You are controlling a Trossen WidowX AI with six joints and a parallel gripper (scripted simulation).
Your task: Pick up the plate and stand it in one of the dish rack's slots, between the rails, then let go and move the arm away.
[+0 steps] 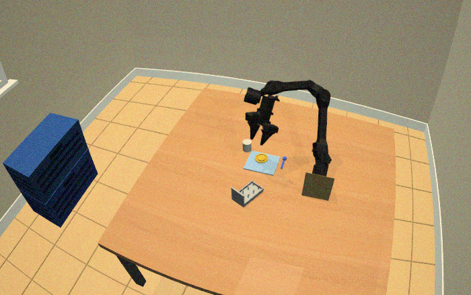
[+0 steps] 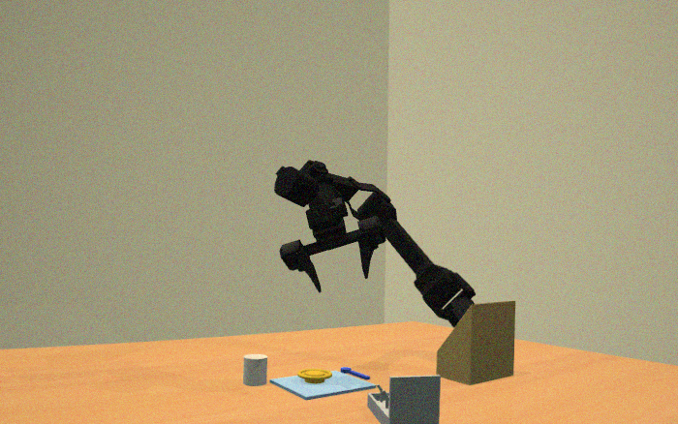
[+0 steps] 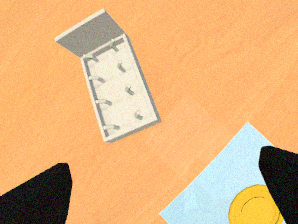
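Right now my gripper tip is 90 mm to the left of the yellow plate and 180 mm above it. From my gripper tip the other things lie so: grey dish rack (20 mm behind, 140 mm to the left, 170 mm below); grey cup (100 mm ahead, 140 mm to the right, 170 mm below); light blue mat (10 mm behind, 70 mm to the right, 190 mm below).
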